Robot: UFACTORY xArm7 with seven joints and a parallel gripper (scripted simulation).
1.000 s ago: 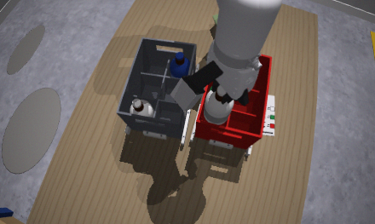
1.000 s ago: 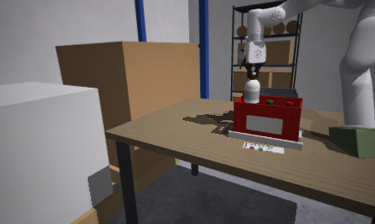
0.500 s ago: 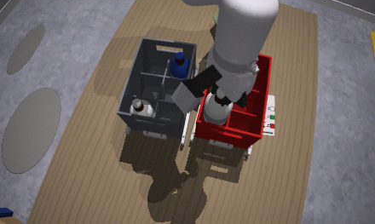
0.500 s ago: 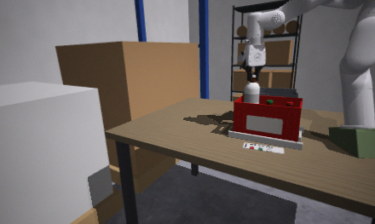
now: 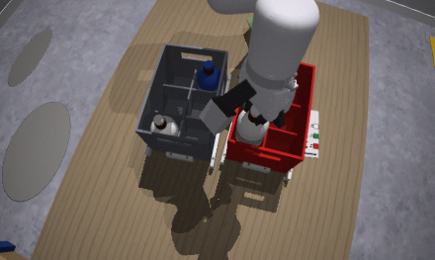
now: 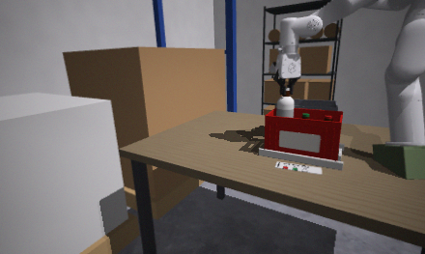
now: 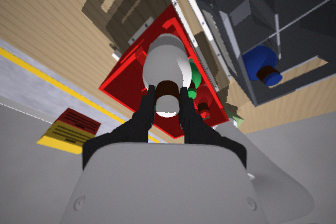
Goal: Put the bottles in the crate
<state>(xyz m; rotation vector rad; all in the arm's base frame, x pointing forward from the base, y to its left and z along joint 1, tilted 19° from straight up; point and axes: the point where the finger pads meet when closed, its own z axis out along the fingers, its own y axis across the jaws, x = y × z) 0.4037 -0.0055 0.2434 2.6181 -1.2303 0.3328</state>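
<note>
The green bottle lies 80 mm behind my hand, 20 mm to the left of it and 180 mm below it. The rest, counted from my hand: red-label bottle 170 mm behind, 30 mm to the left, 180 mm below; then red crate 80 mm behind, 60 mm to the left, 180 mm below; then grey crate 90 mm behind, 180 mm to the right, 180 mm below.
</note>
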